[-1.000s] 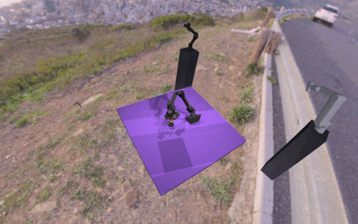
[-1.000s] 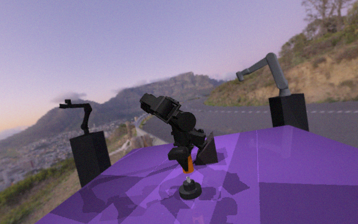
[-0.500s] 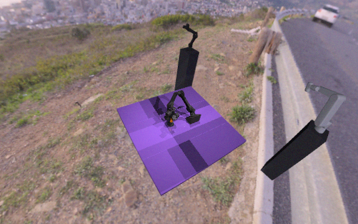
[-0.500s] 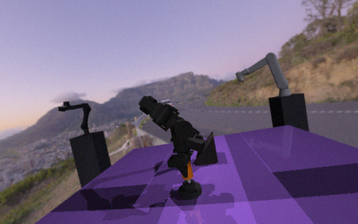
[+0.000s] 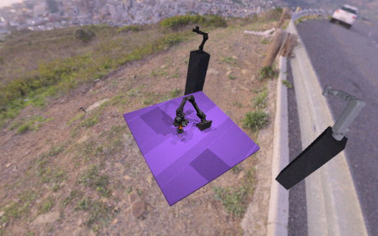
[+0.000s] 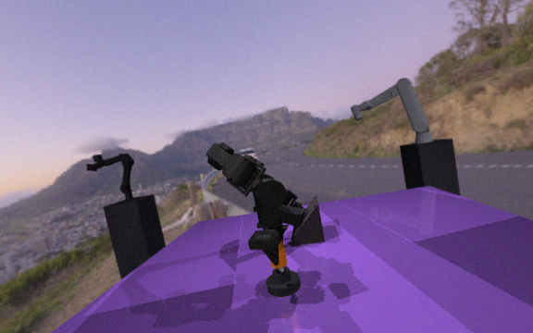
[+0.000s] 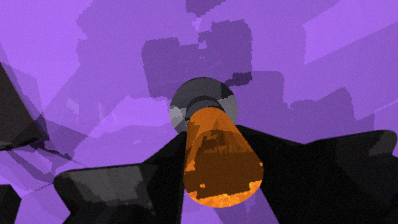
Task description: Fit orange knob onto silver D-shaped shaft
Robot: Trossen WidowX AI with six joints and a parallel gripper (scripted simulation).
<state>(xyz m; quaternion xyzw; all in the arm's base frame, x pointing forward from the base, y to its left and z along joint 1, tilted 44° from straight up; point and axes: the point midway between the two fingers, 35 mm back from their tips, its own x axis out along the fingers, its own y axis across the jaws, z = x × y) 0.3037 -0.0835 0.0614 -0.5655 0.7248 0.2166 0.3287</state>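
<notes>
Right now the orange knob is 30 mm above my gripper tip. Round my gripper tip: round pedestal (40 mm below).
</notes>
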